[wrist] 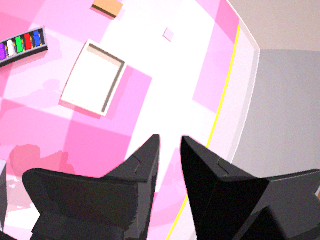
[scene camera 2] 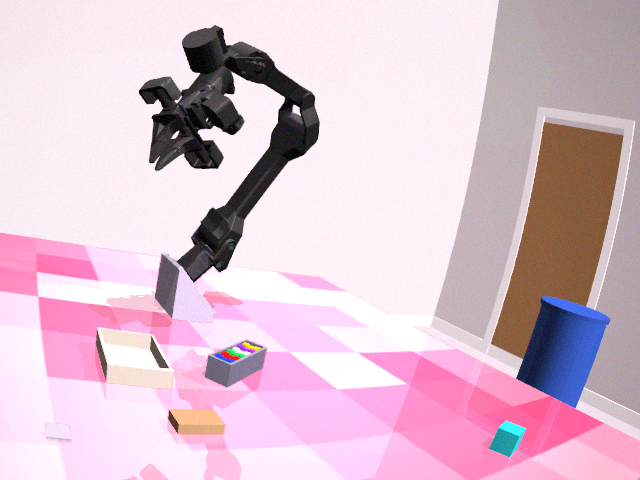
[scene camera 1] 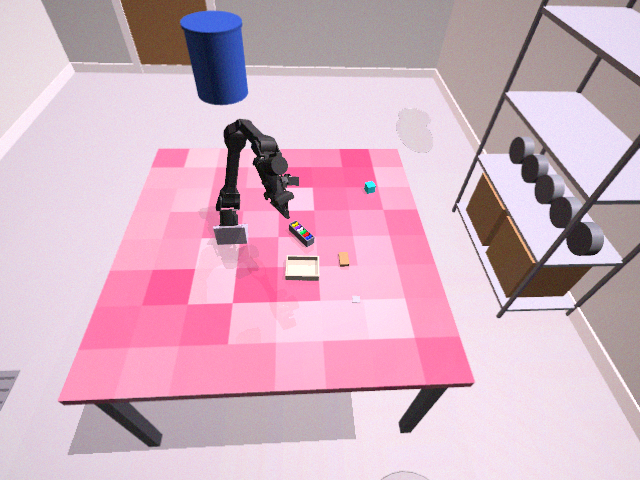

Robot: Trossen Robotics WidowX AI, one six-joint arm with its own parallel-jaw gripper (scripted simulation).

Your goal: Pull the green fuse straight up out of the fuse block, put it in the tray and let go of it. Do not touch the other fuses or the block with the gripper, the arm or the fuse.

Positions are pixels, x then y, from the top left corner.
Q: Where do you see a cream tray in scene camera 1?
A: At 303, 268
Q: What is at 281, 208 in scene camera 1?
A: My gripper.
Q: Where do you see a cream tray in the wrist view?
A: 97, 73
